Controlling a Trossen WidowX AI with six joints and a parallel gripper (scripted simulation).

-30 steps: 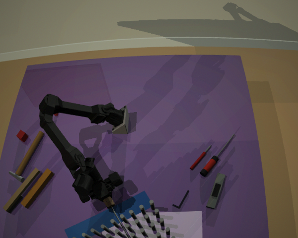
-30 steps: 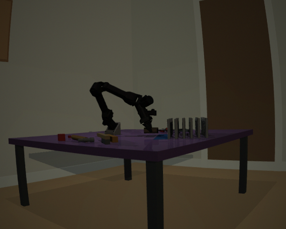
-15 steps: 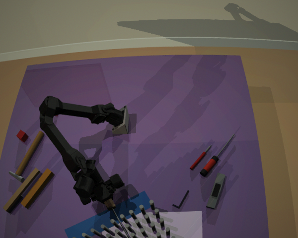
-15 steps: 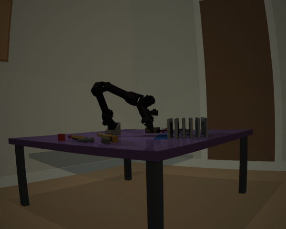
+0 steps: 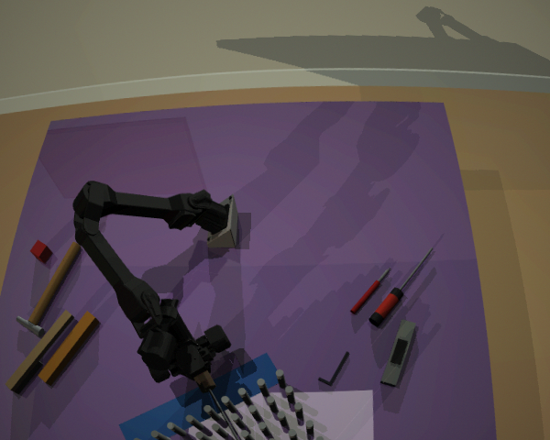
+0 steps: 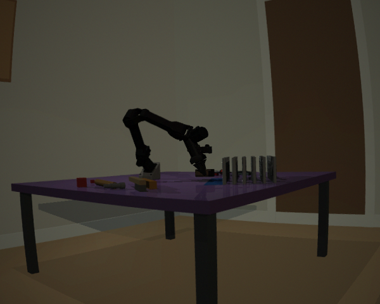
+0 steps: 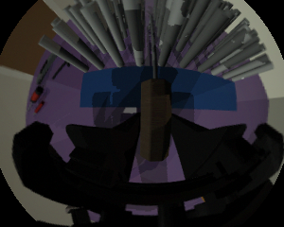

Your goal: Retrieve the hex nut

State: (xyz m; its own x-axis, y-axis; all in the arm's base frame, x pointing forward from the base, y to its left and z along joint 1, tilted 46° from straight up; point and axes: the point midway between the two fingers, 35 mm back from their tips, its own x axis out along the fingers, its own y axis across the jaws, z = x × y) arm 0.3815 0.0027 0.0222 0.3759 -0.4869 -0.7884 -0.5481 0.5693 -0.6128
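The blue taped strip is 7 cm ahead of my gripper tip, 1 cm to the right of it and 3 cm below it. The rest, counted from my gripper tip: grey block: 8 cm behind, 44 cm to the left, 1 cm below; then hook tool: 8 cm ahead, 6 cm to the left; then small red tool: 26 cm behind, 39 cm to the left, 2 cm below.
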